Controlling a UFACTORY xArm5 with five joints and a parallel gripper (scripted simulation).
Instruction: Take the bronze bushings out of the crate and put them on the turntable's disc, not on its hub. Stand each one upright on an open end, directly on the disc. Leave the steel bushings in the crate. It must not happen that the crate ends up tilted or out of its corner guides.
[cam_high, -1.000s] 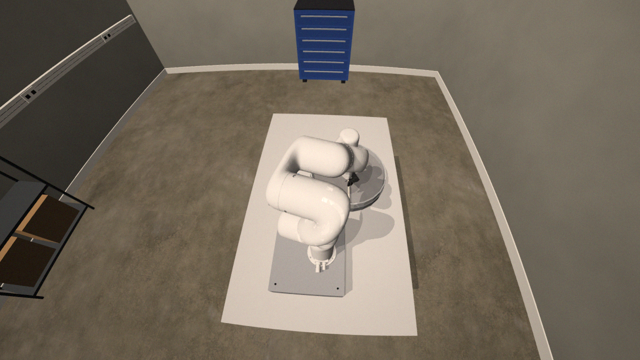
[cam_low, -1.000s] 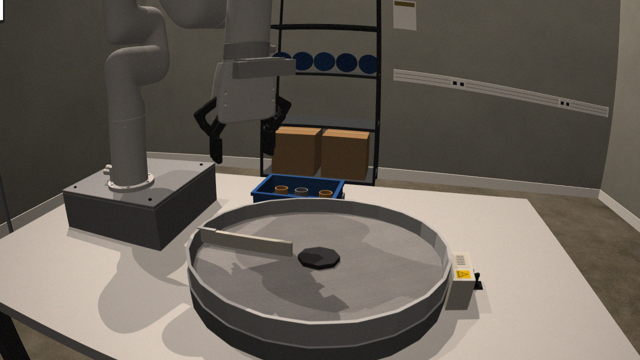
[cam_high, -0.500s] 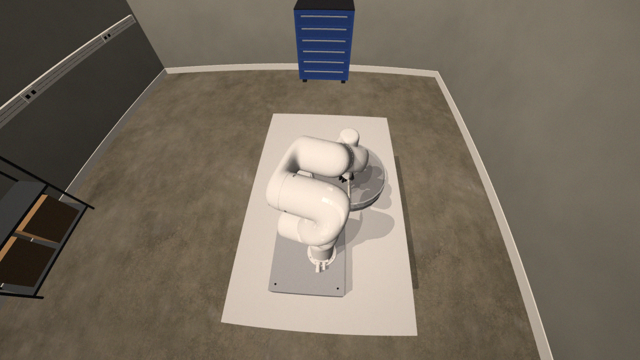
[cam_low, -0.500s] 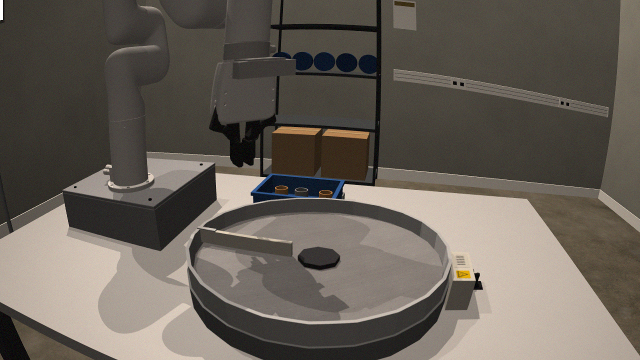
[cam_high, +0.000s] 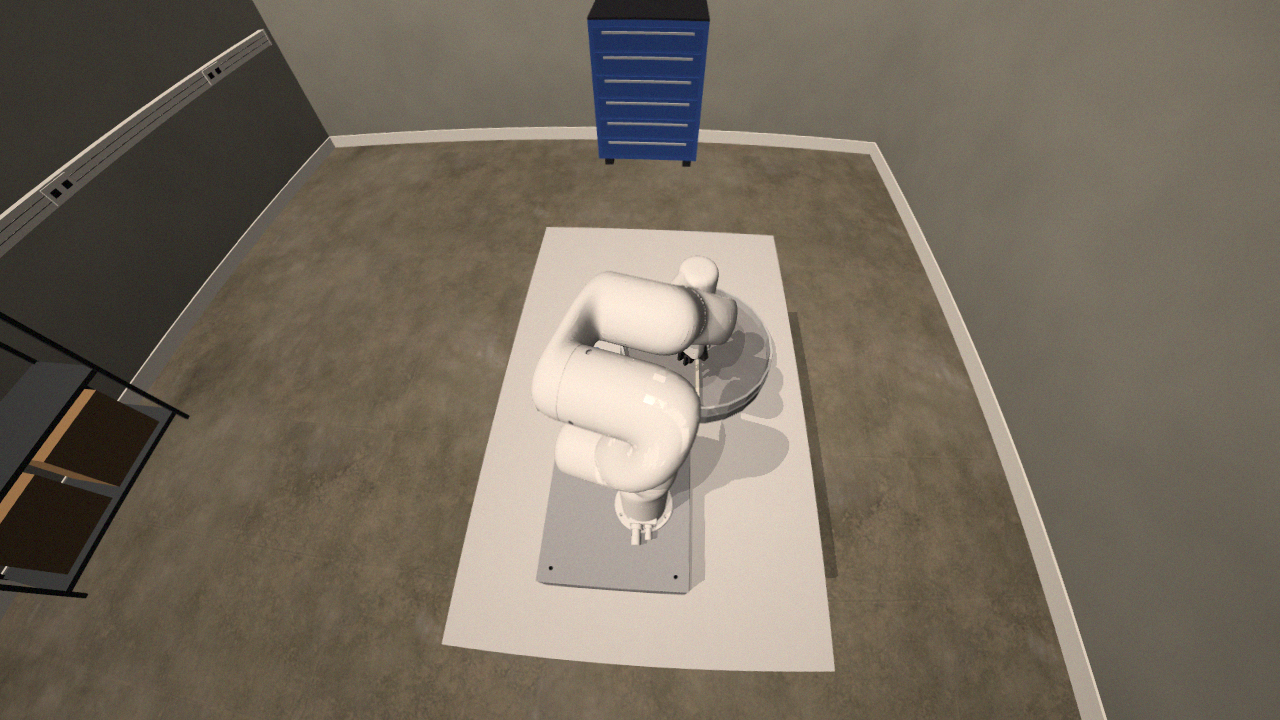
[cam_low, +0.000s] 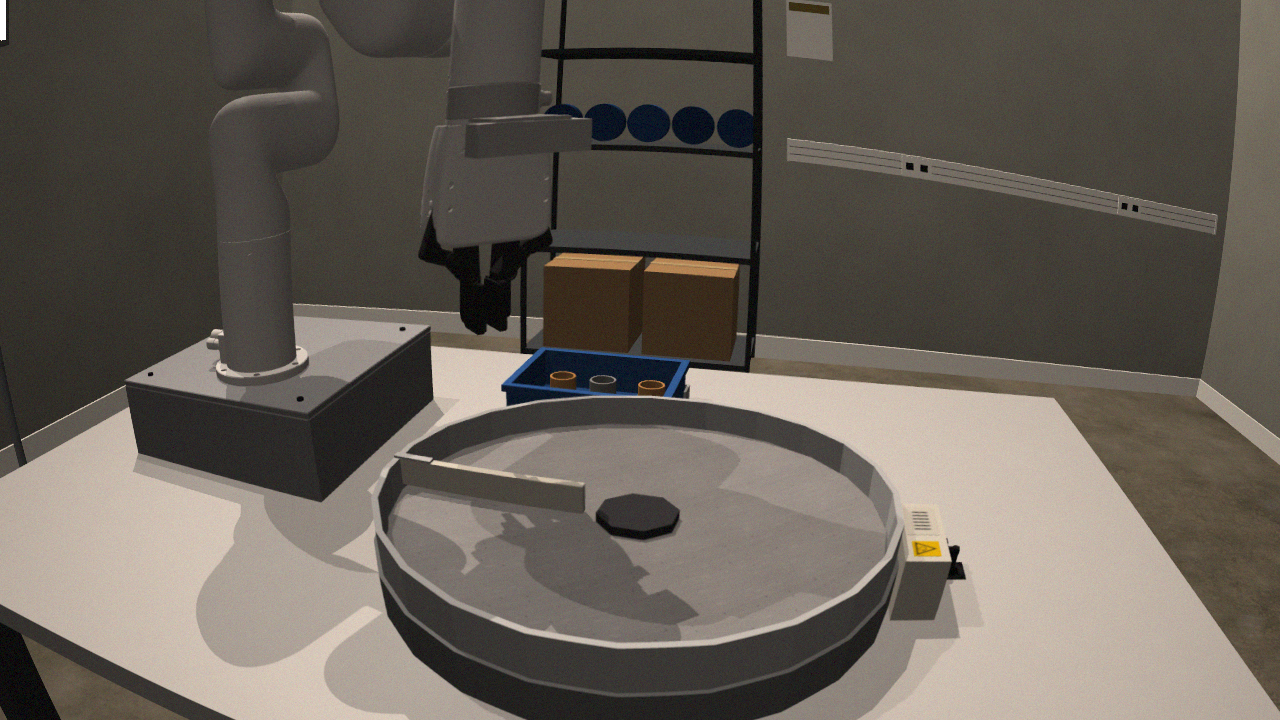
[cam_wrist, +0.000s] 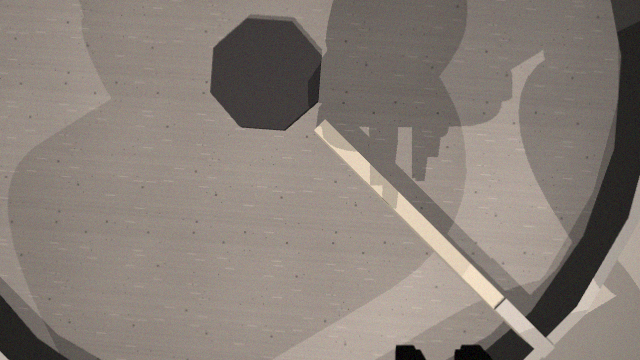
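My hand is 3 cm short of the blue crate, 31 cm to the right of it and 18 cm above it. Round my hand: turntable disc 13 cm ahead, 4 cm to the right, 15 cm below.
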